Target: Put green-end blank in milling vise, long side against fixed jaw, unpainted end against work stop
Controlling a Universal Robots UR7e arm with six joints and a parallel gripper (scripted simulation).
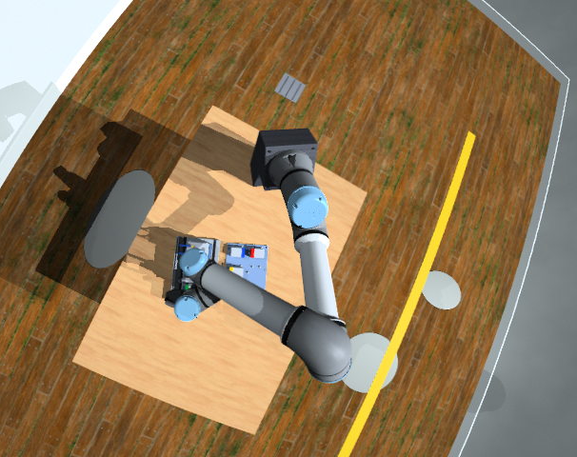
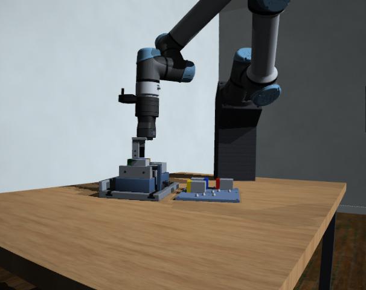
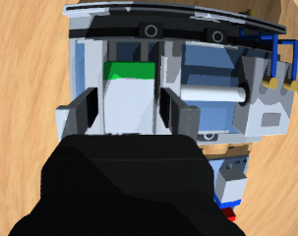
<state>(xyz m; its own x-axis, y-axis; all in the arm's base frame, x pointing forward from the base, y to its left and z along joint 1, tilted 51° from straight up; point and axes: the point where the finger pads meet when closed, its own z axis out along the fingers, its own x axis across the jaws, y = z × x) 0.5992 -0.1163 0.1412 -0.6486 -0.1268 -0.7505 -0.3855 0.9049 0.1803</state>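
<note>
Now: the green-ended blank 40 mm below my hand. From my hand the other things lie so: blue plate 190 mm behind, 150 mm to the left, 130 mm below; then yellow-ended blank 160 mm behind, 110 mm to the left, 110 mm below; then blue-ended blank 240 mm behind, 110 mm below, 60 mm to the left.
</note>
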